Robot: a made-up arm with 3 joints. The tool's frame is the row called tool. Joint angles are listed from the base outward. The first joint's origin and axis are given. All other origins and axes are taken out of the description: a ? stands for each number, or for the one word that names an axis. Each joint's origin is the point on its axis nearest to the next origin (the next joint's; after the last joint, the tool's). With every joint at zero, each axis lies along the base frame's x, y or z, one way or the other. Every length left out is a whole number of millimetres.
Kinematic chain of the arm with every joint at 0, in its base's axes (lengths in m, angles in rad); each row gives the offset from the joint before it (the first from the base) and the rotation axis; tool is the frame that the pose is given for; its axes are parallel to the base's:
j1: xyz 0 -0.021 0.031 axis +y
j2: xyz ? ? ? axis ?
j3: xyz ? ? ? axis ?
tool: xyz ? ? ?
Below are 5 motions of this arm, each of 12 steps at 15 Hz.
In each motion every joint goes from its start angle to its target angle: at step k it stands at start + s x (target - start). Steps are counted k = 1, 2, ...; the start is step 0. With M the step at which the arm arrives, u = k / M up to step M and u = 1 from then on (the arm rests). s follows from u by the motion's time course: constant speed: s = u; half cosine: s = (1 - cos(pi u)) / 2; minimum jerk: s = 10 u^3 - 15 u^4 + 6 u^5.
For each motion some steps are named. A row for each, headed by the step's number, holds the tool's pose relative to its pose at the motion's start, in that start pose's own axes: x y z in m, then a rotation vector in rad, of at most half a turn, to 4 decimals.
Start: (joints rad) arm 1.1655 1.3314 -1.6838
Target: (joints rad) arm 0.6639 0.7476 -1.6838
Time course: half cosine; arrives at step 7
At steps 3, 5, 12:
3: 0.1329 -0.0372 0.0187 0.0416 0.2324 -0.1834
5: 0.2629 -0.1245 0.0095 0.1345 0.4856 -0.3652
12: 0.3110 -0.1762 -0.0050 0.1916 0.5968 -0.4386

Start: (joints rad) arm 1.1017 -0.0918 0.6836
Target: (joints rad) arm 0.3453 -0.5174 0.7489
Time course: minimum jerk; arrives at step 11
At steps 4, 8, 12:
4: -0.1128 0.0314 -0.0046 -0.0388 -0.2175 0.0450
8: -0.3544 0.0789 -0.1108 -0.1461 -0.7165 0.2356
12: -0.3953 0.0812 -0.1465 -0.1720 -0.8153 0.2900

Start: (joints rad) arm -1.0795 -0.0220 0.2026
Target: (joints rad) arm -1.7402 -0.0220 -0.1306
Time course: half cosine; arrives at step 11
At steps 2, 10, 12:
2: -0.0275 0.0082 0.0017 -0.0099 -0.0515 -0.0253
10: -0.3240 0.0930 -0.0771 -0.0256 -0.6492 -0.3007
12: -0.3300 0.0947 -0.0807 -0.0239 -0.6628 -0.3064

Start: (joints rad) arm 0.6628 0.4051 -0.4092
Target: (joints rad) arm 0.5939 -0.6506 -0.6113
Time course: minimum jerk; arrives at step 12
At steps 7, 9, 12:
7: 0.0983 -0.2641 -0.0247 0.6347 0.2750 -0.1295
9: 0.1305 -0.3494 -0.0806 0.8621 0.3977 -0.1630
12: 0.1430 -0.3810 -0.1110 0.9572 0.4535 -0.1740

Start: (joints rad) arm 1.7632 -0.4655 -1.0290
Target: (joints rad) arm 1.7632 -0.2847 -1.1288
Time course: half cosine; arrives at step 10
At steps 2, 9, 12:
2: -0.0056 0.0045 -0.0021 -0.0088 -0.0148 -0.0095
9: -0.0552 0.0443 -0.0266 -0.0835 -0.1554 -0.0971
12: -0.0565 0.0453 -0.0274 -0.0854 -0.1594 -0.0995

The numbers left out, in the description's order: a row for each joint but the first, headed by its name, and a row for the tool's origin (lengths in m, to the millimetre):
j2: xyz 0.137 0 0.148, axis -x
j3: xyz 0 0.018 0.413, axis +z
tool: xyz -0.083 0.051 0

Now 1 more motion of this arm.
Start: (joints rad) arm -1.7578 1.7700 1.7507
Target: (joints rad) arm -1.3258 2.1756 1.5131
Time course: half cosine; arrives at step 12
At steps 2, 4, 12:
2: 0.0141 -0.0048 0.0024 -0.0014 0.0278 0.0124
4: 0.0535 -0.0139 0.0072 -0.0113 0.1041 0.0453
12: 0.2133 0.0048 -0.0030 -0.1447 0.4066 0.1664

